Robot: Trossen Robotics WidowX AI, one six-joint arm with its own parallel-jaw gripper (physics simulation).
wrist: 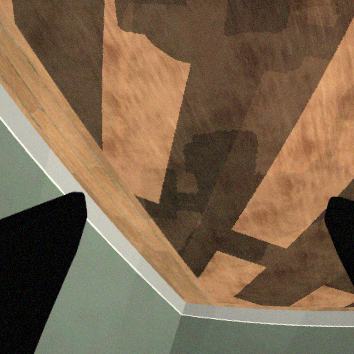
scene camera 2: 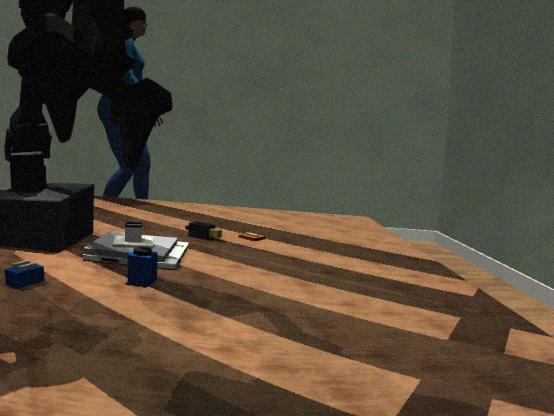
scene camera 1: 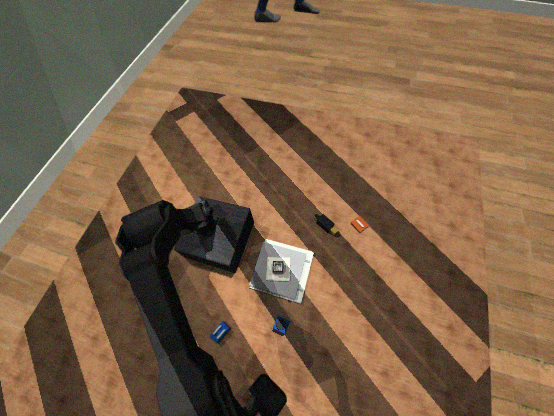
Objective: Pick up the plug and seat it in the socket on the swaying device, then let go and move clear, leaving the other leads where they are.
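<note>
The plug, a black body with a yellow end (scene camera 1: 325,223) (scene camera 2: 202,230), lies on its side on the table, beyond the device. The device, a grey and white slab (scene camera 1: 306,270) (scene camera 2: 170,248), carries a small upright grey socket (scene camera 1: 278,267) (scene camera 2: 133,233) on a pale pad at its middle. My gripper (scene camera 2: 97,151) (wrist: 209,207) is open and empty, its black fingers wide apart. It is high above the table, away from the plug and the device. The plug and the socket do not show in the wrist view.
An orange flat piece (scene camera 1: 360,224) (scene camera 2: 252,236) lies near the plug. A blue block with a black top (scene camera 1: 280,326) (scene camera 2: 142,268) and a blue block with a pale bar (scene camera 1: 220,332) (scene camera 2: 25,275) are near the device. The arm's dark base block (scene camera 1: 242,240) (scene camera 2: 35,220) adjoins it. A person stands behind.
</note>
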